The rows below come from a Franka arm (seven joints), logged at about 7 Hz.
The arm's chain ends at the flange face. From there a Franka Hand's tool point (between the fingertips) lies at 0.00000 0.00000 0.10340 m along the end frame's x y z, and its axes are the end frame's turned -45 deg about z.
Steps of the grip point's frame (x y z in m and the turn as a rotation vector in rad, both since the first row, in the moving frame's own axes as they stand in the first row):
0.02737, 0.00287, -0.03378, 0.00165, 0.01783, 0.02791
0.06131, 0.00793, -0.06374, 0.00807, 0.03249, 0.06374
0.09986, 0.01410, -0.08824, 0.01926, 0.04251, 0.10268
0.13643, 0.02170, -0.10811, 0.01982, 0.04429, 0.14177
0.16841, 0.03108, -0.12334, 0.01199, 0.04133, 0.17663
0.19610, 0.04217, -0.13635, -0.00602, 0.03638, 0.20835
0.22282, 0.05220, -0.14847, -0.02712, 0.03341, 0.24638
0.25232, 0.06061, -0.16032, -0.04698, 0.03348, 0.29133
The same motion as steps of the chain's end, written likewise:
0.02018, -0.01592, -0.03376, 0.01377, 0.01144, 0.02791
0.04708, -0.03484, -0.06368, 0.02868, 0.01727, 0.06374
0.07865, -0.05622, -0.08813, 0.04368, 0.01644, 0.10268
0.10970, -0.07658, -0.10799, 0.04533, 0.01730, 0.14177
0.13858, -0.09342, -0.12324, 0.03770, 0.02075, 0.17663
0.16517, -0.10696, -0.13628, 0.02147, 0.02998, 0.20835
0.19003, -0.12073, -0.14837, 0.00445, 0.04280, 0.24638
0.21562, -0.13738, -0.16015, -0.00955, 0.05689, 0.29133

